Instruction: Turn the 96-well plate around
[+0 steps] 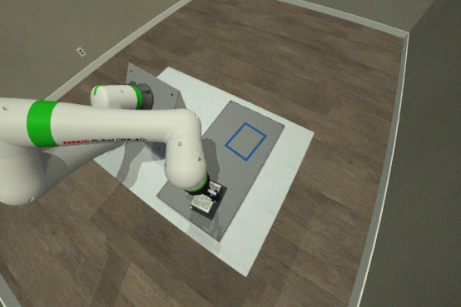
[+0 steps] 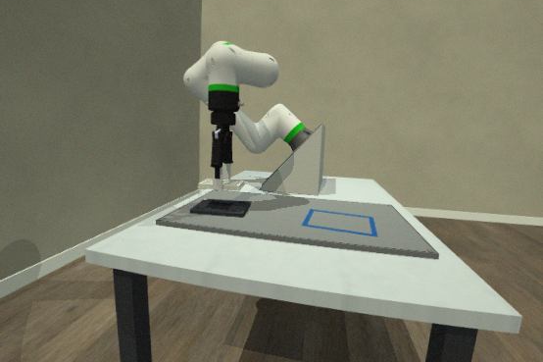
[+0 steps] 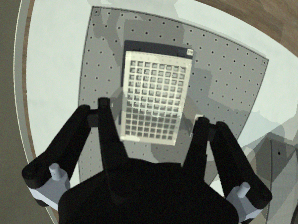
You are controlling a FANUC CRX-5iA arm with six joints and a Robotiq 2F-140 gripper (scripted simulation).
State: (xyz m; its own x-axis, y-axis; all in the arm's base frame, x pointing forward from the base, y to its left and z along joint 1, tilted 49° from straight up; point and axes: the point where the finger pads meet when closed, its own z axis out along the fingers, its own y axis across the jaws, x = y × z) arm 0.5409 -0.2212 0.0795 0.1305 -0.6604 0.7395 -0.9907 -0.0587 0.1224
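My gripper is now 100 mm above the dark plate nest N1. From my hand the other things lie so: white A1 corner mark (40 mm behind, 80 mm to the right, 90 mm below); then white 96-well plate (20 mm below).
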